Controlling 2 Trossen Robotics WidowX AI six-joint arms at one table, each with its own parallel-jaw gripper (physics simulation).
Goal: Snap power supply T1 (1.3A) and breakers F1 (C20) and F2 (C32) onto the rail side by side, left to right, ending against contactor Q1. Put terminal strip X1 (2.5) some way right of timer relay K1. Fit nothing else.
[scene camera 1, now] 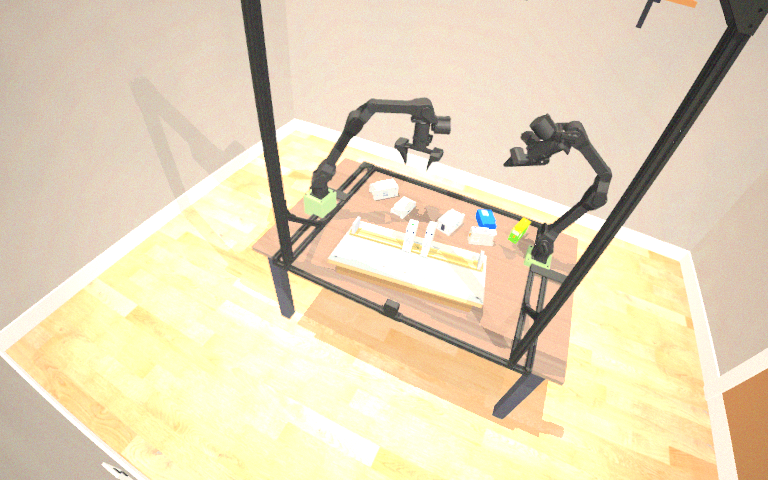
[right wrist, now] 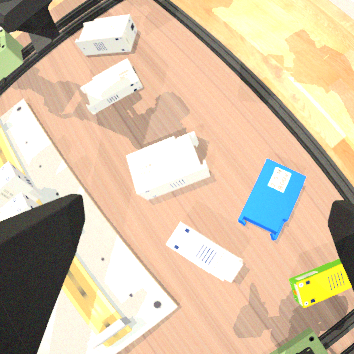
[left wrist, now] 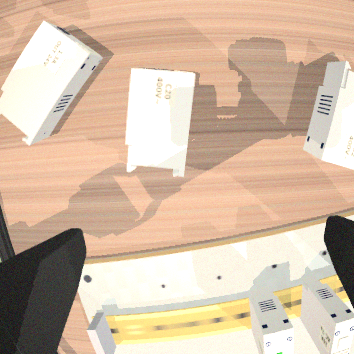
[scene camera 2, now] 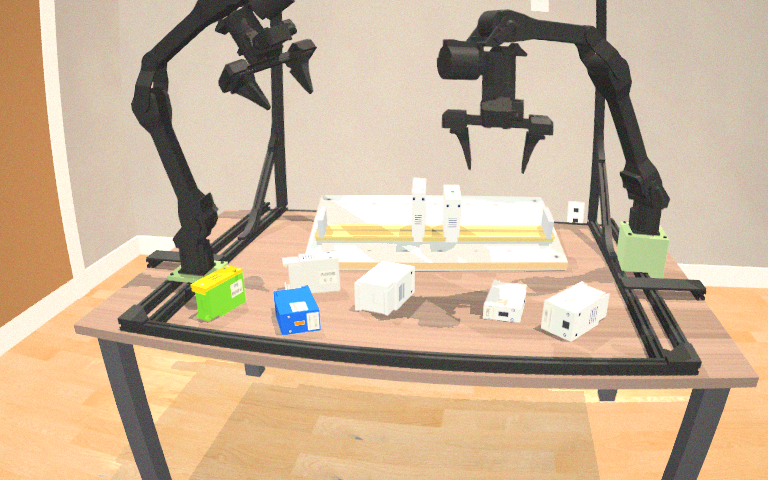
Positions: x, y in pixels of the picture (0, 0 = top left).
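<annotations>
My right gripper is out of frame in the left wrist view, though it shows in scene camera 1 [511, 165], in scene camera 2 and in the right wrist view. On my right gripper, [right wrist: 46, 236] and [scene camera 2: 304, 79] are the same spot. There is a white base plate as well, and on the white base plate [left wrist: 217, 271] and [scene camera 2: 476, 253] are the same spot.
</annotations>
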